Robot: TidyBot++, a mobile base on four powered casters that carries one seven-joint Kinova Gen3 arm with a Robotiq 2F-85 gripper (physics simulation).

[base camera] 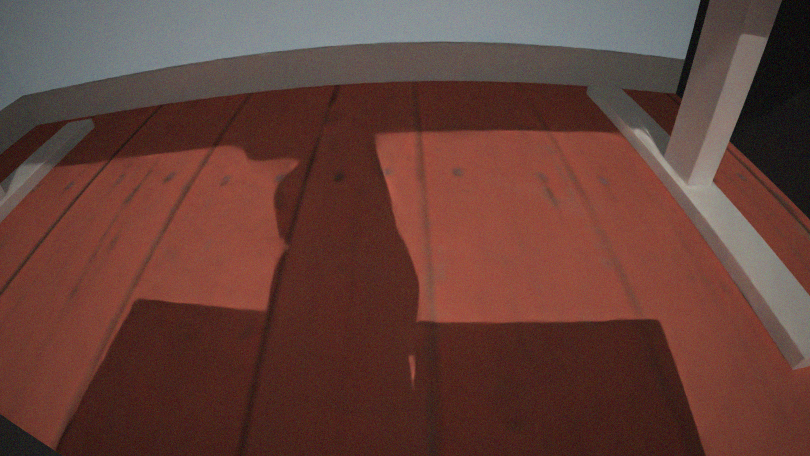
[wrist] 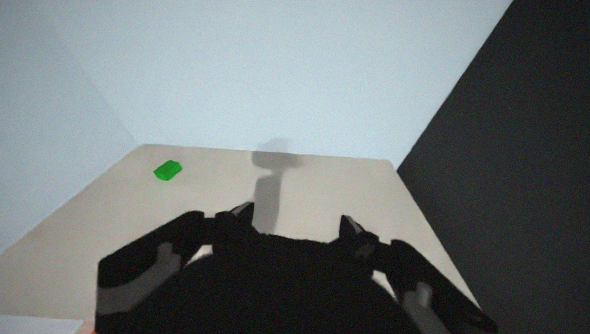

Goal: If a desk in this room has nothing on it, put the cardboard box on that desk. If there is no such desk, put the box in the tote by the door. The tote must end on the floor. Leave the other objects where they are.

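Frame: origin at the arm's base, x ahead, y left, z up, level; centimetres.
Seen in the pictures: gripper, fingertip midpoint: (wrist: 296,218).
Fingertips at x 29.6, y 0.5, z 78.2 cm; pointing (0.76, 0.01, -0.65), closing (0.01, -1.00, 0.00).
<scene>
Pixels of each thing's top centre, then the offset from my fingertips to it. "spot": a spot on its surface instead. Level surfaces: height alone.
- pale desk top, surface height: dz -45.8 cm
- green block, top centre: (wrist: 166,167) dy +65.9, dx +39.2, dz -41.3 cm
- white desk leg, surface spot: (base camera: 717,96) spot: dy -39.7, dx +31.5, dz -100.5 cm
- long foot, surface spot: (base camera: 742,249) spot: dy -42.1, dx +16.9, dz -115.3 cm
In the wrist view a pale desk top (wrist: 215,190) spans the middle, with a green block (wrist: 167,170) near its back left corner. My gripper (wrist: 296,218) is above the desk, its fingers wide open, with no object visible between the fingertips. The black gripper body hides the near middle part of the desk top. The cardboard box does not show in either view; whether it lies behind the gripper body cannot be seen. The tote does not show in either view.
In the base camera view a white desk leg (base camera: 717,96) stands on a long foot (base camera: 742,249) at the right, and another foot (base camera: 51,152) is at the left. A pale wall (base camera: 340,22) (wrist: 280,75) is behind the desk. A dark surface (wrist: 525,165) borders its right side.
</scene>
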